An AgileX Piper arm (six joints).
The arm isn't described. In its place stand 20 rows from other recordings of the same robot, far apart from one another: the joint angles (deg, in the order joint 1, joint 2, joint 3, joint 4, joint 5, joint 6), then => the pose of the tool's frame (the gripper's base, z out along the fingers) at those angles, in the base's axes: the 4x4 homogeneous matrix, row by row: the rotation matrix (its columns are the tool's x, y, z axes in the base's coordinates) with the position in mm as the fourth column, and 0 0 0 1 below.
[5.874 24.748 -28.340 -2.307 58.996 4.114] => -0.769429 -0.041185 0.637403 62.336; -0.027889 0.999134 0.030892 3.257; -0.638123 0.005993 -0.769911 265.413; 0 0 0 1
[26.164 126.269 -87.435 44.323 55.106 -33.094] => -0.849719 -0.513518 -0.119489 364.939; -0.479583 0.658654 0.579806 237.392; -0.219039 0.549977 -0.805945 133.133; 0 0 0 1
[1.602 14.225 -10.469 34.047 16.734 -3.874] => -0.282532 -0.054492 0.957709 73.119; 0.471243 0.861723 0.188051 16.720; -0.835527 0.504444 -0.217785 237.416; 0 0 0 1
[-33.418 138.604 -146.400 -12.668 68.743 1.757] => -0.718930 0.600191 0.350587 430.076; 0.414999 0.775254 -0.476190 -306.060; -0.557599 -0.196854 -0.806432 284.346; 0 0 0 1
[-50.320 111.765 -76.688 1.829 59.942 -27.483] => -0.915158 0.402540 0.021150 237.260; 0.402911 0.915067 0.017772 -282.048; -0.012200 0.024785 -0.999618 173.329; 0 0 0 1
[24.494 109.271 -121.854 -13.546 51.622 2.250] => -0.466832 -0.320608 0.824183 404.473; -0.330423 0.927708 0.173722 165.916; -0.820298 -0.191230 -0.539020 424.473; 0 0 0 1
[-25.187 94.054 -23.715 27.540 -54.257 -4.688] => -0.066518 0.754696 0.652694 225.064; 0.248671 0.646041 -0.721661 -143.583; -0.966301 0.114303 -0.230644 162.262; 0 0 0 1
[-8.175 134.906 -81.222 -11.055 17.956 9.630] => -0.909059 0.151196 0.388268 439.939; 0.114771 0.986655 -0.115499 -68.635; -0.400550 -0.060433 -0.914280 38.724; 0 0 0 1
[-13.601 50.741 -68.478 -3.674 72.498 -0.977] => -0.751056 0.245974 0.612708 127.646; 0.144382 0.966738 -0.211117 -36.605; -0.644258 -0.070097 -0.761589 413.972; 0 0 0 1
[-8.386 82.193 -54.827 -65.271 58.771 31.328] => -0.942752 0.244903 0.226363 258.177; -0.047773 0.572588 -0.818450 -109.502; -0.330054 -0.782410 -0.528109 284.871; 0 0 0 1
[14.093 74.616 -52.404 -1.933 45.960 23.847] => -0.888619 0.116139 0.443697 242.444; 0.171402 0.981406 0.086391 58.591; -0.425414 0.152820 -0.892003 271.141; 0 0 0 1
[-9.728 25.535 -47.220 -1.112 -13.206 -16.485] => 0.552563 0.348658 0.757041 45.242; -0.400960 0.907488 -0.125286 -7.347; -0.730688 -0.234315 0.641242 470.168; 0 0 0 1
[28.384 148.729 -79.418 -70.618 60.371 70.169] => -0.933334 -0.081627 0.349607 374.854; -0.329303 0.582517 -0.743124 117.733; -0.142993 -0.808709 -0.570563 -31.781; 0 0 0 1
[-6.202 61.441 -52.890 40.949 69.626 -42.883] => -0.758401 -0.537842 0.368176 183.165; -0.266415 0.771328 0.577993 36.334; -0.594854 0.340263 -0.728265 329.625; 0 0 0 1
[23.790 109.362 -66.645 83.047 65.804 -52.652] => -0.919879 -0.369889 -0.130405 300.939; -0.240960 0.270656 0.932032 222.713; -0.309453 0.888779 -0.338099 209.838; 0 0 0 1
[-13.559 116.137 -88.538 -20.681 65.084 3.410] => -0.989114 0.146480 -0.014016 386.615; 0.143007 0.934457 -0.326097 -123.222; -0.034669 -0.324552 -0.945232 197.420; 0 0 0 1
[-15.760 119.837 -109.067 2.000 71.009 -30.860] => -0.942571 -0.243077 0.229070 430.535; -0.256513 0.966064 -0.030359 -118.384; -0.213917 -0.087375 -0.972936 256.865; 0 0 0 1
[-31.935 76.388 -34.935 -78.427 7.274 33.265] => -0.798749 0.060055 0.598660 212.168; -0.329945 0.788328 -0.519303 -145.544; -0.503127 -0.612317 -0.609862 219.743; 0 0 0 1
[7.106 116.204 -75.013 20.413 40.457 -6.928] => -0.973925 -0.029242 0.224979 392.284; 0.030155 0.966175 0.256117 69.658; -0.224859 0.256223 -0.940100 143.444; 0 0 0 1
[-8.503 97.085 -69.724 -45.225 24.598 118.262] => 0.196004 0.708832 0.677598 371.624; 0.906978 0.131651 -0.400074 -82.748; -0.372792 0.692982 -0.617091 267.248; 0 0 0 1
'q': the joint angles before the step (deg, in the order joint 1, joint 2, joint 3, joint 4, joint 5, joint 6). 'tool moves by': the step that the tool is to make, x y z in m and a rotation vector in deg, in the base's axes. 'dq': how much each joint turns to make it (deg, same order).
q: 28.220 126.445 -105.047 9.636 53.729 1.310
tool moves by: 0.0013 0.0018 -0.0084 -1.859 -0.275 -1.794
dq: 0.583 0.998 -0.012 -3.015 -0.731 3.379
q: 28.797 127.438 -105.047 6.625 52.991 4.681
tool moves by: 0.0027 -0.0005 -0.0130 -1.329 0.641 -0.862
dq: -0.001 1.555 0.010 -1.336 -0.474 1.308
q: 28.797 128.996 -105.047 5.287 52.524 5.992
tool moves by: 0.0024 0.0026 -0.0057 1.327 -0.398 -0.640
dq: 0.000 0.792 0.017 1.050 -1.817 0.126
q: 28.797 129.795 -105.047 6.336 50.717 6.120
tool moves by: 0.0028 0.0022 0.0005 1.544 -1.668 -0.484
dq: 0.005 0.093 0.020 0.681 -2.334 0.003
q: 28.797 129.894 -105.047 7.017 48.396 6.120
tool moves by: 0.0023 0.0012 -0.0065 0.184 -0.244 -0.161
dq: -0.003 0.912 -0.132 0.097 -1.091 -0.002
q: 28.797 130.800 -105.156 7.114 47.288 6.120
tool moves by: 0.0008 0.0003 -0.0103 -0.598 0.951 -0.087
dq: 0.003 1.216 -0.018 -0.119 -0.090 0.133
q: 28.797 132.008 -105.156 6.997 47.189 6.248
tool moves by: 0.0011 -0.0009 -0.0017 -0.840 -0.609 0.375
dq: -0.002 0.204 0.002 -1.094 -0.337 -0.003
